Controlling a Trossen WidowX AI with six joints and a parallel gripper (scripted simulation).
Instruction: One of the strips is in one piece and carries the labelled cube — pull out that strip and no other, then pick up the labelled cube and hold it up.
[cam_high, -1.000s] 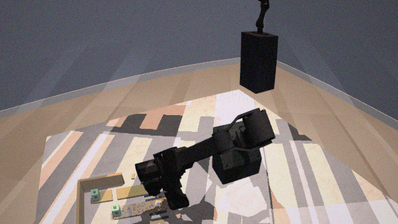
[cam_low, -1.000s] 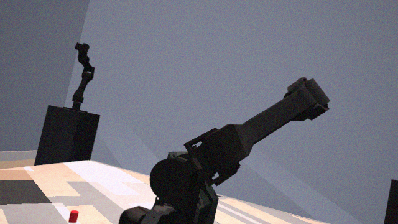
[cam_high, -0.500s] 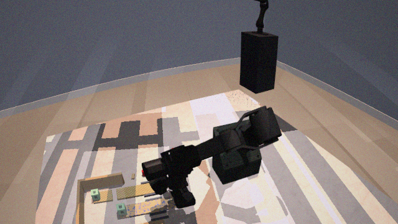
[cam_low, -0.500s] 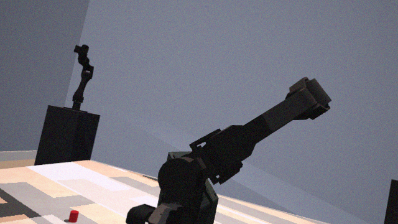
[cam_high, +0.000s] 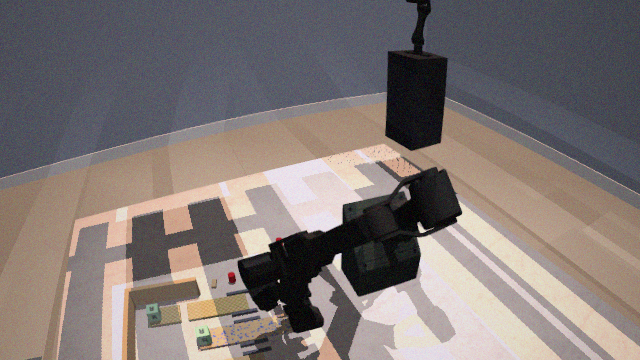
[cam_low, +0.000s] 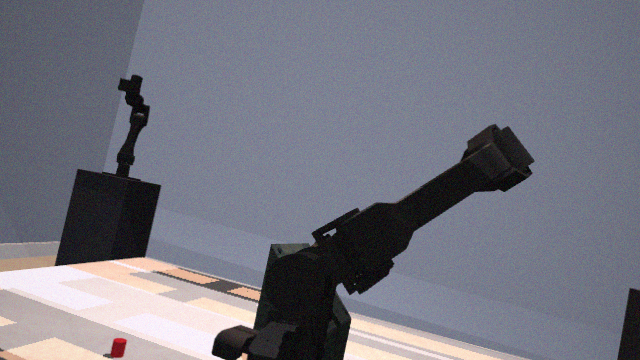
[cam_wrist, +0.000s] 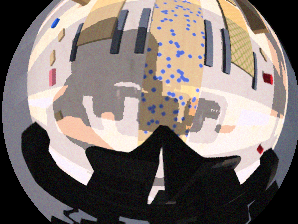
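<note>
Now: gripper tip 10 cm short of the speckled strip and 2 cm to the left of it. Also, from my gripper tip: small tan block (13 cm ahead, 20 cm to the right).
</note>
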